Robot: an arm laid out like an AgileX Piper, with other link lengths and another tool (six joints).
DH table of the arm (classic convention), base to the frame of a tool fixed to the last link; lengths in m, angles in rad. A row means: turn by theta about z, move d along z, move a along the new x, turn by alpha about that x. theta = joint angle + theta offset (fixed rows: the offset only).
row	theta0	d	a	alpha
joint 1	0.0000	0.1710	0.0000	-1.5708
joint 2	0.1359	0.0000	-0.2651	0.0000
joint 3	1.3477	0.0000	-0.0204	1.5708
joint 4	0.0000	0.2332	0.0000	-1.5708
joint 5	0.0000	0.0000	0.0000	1.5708
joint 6	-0.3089	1.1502	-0.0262	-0.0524
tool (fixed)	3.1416	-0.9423	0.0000	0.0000
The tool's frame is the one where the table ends.
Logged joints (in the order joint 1, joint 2, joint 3, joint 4, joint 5, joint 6), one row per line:
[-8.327, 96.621, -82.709, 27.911, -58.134, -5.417]
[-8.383, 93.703, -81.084, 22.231, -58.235, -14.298]
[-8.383, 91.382, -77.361, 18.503, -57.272, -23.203]
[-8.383, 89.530, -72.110, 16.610, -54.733, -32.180]
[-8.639, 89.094, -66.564, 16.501, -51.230, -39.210]
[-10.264, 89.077, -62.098, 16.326, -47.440, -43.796]
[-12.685, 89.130, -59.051, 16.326, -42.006, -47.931]
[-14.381, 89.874, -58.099, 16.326, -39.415, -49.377]
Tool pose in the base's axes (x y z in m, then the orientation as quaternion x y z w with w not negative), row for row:
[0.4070, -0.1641, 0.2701, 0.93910, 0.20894, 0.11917, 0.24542]
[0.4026, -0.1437, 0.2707, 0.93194, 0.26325, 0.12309, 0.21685]
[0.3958, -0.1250, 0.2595, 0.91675, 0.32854, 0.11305, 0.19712]
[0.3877, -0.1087, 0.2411, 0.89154, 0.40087, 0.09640, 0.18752]
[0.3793, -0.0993, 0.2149, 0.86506, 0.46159, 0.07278, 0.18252]
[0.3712, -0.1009, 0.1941, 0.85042, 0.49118, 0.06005, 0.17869]
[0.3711, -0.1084, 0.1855, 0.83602, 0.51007, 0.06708, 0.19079]
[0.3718, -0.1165, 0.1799, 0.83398, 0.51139, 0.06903, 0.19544]
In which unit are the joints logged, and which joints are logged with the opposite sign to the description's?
The joints are logged in degrees. Opposite sign: joint 4, joint 5.
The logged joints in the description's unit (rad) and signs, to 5 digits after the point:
[-0.14533, 1.68635, -1.44354, -0.48714, 1.01463, -0.09454]
[-0.14631, 1.63543, -1.41518, -0.38800, 1.01639, -0.24955]
[-0.14631, 1.59492, -1.35020, -0.32294, 0.99958, -0.40497]
[-0.14631, 1.56259, -1.25856, -0.28990, 0.95527, -0.56165]
[-0.15078, 1.55498, -1.16176, -0.28800, 0.89413, -0.68434]
[-0.17914, 1.55469, -1.08381, -0.28494, 0.82798, -0.76438]
[-0.22140, 1.55561, -1.03063, -0.28494, 0.73314, -0.83655]
[-0.25100, 1.56860, -1.01402, -0.28494, 0.68792, -0.86179]

